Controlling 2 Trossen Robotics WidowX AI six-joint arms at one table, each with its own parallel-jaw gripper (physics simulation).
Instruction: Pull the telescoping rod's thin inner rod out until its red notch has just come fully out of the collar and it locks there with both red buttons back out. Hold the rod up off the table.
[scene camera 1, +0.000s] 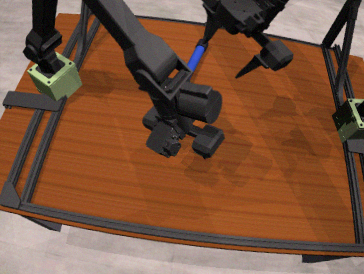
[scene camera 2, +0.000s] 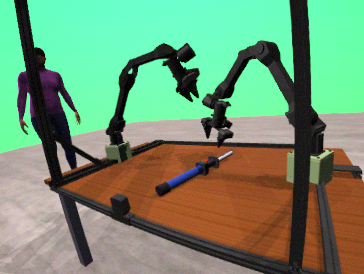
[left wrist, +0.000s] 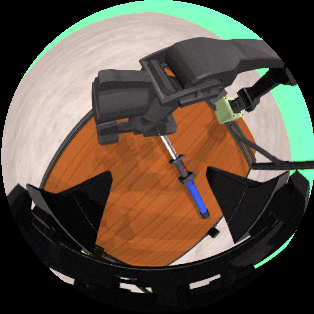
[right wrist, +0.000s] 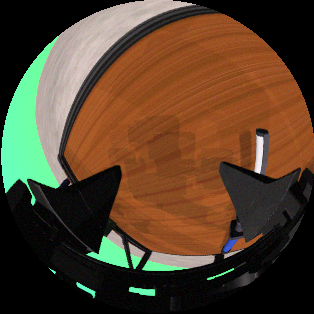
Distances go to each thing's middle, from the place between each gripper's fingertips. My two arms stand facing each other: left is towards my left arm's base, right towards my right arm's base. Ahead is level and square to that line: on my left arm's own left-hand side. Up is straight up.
Right now my left hand is 26 cm above the telescoping rod (scene camera 2: 202, 168), 14 cm past it and 7 cm to the left of it.
Now: the telescoping rod 220 mm behind my right hand, 40 mm to the right of it and 40 mm below it.
